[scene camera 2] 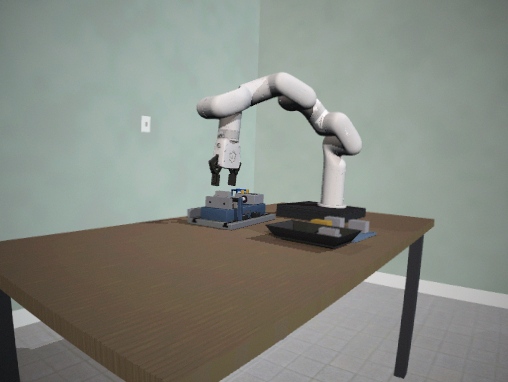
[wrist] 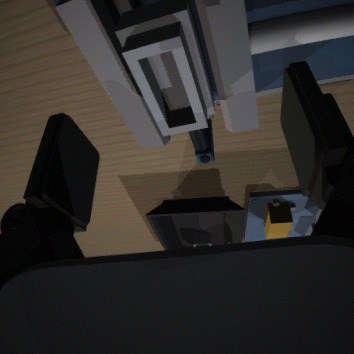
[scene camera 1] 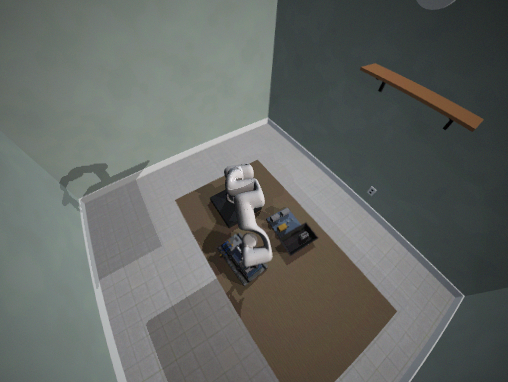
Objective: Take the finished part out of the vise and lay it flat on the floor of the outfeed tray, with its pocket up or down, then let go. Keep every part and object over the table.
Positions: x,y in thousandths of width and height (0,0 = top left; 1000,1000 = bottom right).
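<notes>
My gripper (scene camera 2: 440,486) and (wrist: 499,321). Blue plate (wrist: 860,606).
</notes>
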